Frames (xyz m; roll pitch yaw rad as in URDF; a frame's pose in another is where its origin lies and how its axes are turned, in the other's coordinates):
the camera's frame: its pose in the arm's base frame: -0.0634 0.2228 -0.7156 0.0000 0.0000 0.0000
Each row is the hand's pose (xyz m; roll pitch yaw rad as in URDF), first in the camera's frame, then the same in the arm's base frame.
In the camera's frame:
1: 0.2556 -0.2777 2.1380 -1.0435 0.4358 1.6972
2: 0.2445 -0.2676 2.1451 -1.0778 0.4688 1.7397
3: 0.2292 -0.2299 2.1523 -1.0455 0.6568 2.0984
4: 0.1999 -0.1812 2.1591 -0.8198 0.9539 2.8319
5: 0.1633 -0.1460 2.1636 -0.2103 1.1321 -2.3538
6: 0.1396 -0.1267 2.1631 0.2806 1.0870 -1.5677
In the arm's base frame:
1: 0.1922 -0.0549 1.4224 -1.0435 0.4358 1.6972
2: 0.1811 -0.0448 1.4295 -1.0778 0.4688 1.7397
3: 0.1658 -0.0071 1.4367 -1.0455 0.6568 2.0984
4: 0.1365 0.0416 1.4435 -0.8198 0.9539 2.8319
5: 0.0999 0.0768 1.4480 -0.2103 1.1321 -2.3538
6: 0.0762 0.0961 1.4475 0.2806 1.0870 -1.5677

